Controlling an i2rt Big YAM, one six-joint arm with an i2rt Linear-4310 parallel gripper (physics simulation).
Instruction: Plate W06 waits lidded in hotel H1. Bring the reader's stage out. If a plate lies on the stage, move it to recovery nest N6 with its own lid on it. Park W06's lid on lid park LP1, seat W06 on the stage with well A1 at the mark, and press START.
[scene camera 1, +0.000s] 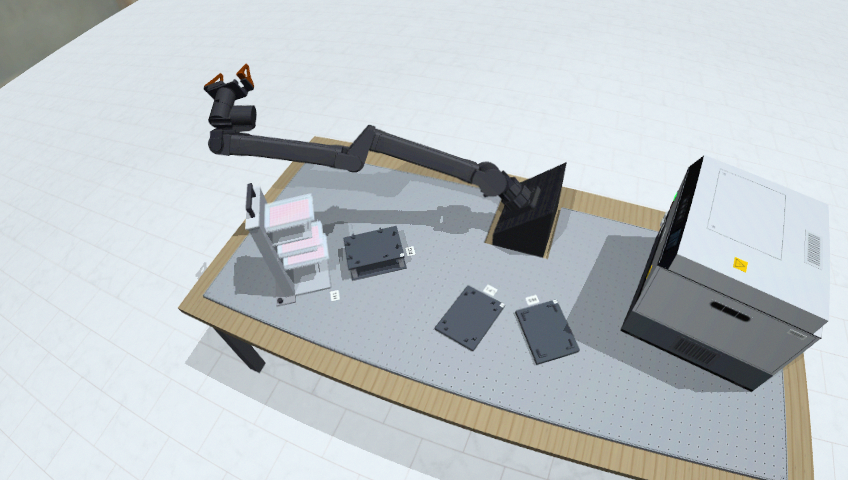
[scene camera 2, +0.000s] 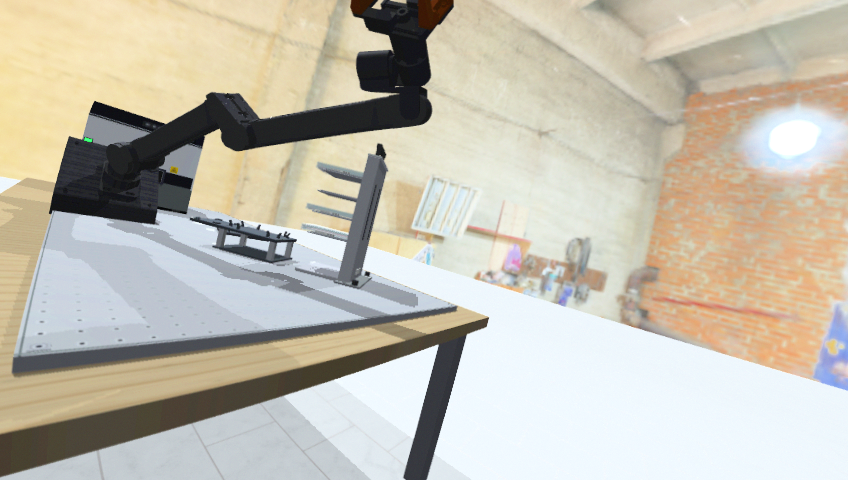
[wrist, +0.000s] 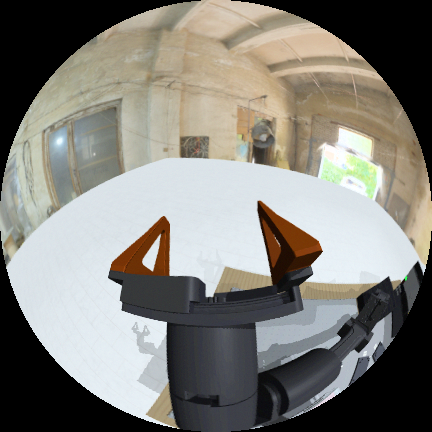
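Observation:
My gripper is open and empty, fingers up, high beyond the table's far left edge; the top edge cuts it off in scene camera 2. Hotel H1 holds several pink-welled plates on stacked shelves; the top plate shows best. Which one is W06, and its lid, I cannot tell. The reader stands at the right; its stage and START do not show clearly. A flat dark pad with pegs, apparently LP1, lies beside a pad with corner brackets, apparently N6. No plate shows on either.
A raised dark platform with pegs stands on legs between the hotel and the flat pads. The arm's black slanted base stands at the table's back edge. The reader's green lamp is lit. The arm stretches above the table's back left part.

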